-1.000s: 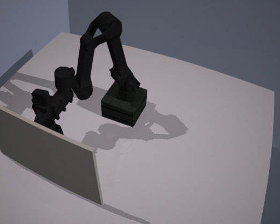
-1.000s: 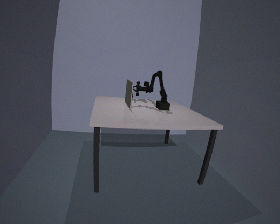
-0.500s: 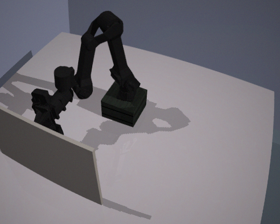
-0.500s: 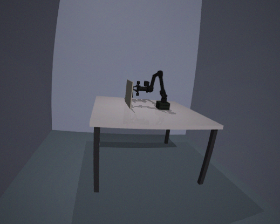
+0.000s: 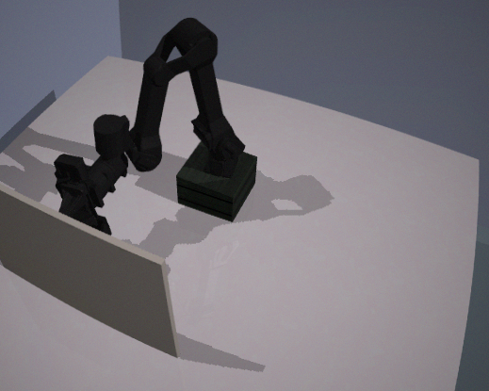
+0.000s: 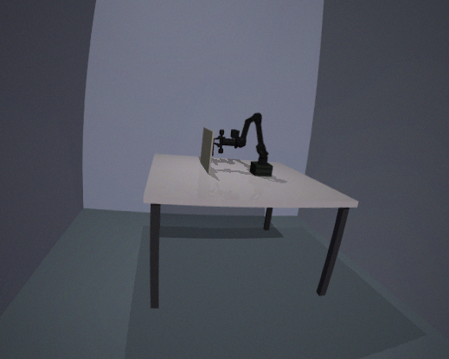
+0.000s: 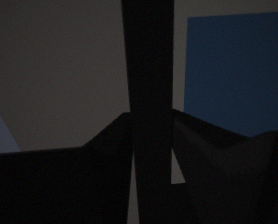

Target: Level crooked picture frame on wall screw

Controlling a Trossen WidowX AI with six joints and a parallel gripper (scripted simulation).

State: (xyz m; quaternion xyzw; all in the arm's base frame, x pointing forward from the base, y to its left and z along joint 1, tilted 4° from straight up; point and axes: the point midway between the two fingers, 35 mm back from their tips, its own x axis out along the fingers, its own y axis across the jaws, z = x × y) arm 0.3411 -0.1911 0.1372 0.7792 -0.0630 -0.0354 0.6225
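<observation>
My gripper tip is now 1 cm short of the picture frame, 1 cm to the right of it and 5 cm above it. Also, from my gripper tip: wall panel 2 cm ahead, 6 cm below.
</observation>
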